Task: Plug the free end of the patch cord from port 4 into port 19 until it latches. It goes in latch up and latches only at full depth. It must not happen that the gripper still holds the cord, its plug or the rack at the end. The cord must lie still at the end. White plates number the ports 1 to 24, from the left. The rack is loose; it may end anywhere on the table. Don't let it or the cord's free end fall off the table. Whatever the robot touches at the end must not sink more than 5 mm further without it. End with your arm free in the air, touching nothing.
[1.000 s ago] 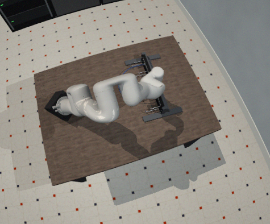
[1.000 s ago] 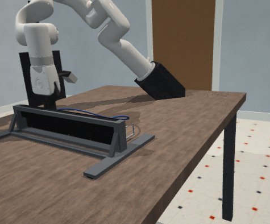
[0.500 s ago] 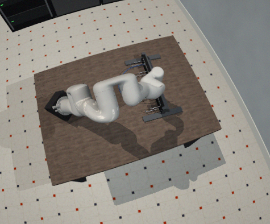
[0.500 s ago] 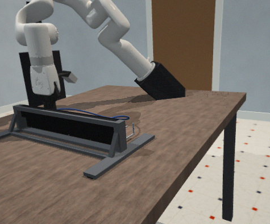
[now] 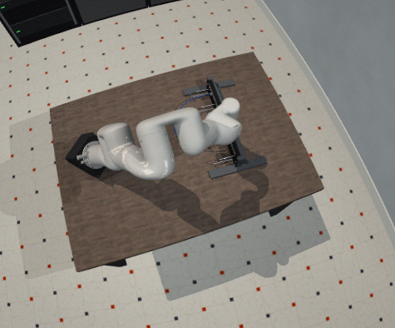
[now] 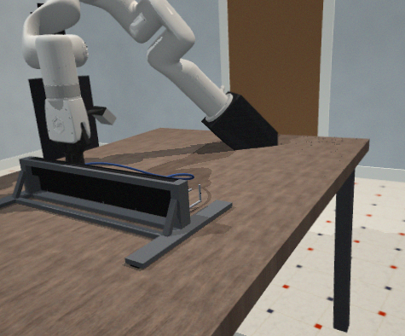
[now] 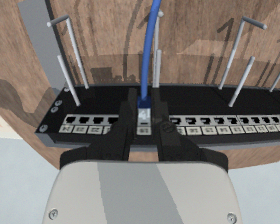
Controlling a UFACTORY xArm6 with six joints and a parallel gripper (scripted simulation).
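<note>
My gripper is now 20 mm short of the plug and 10 mm above it.
</note>
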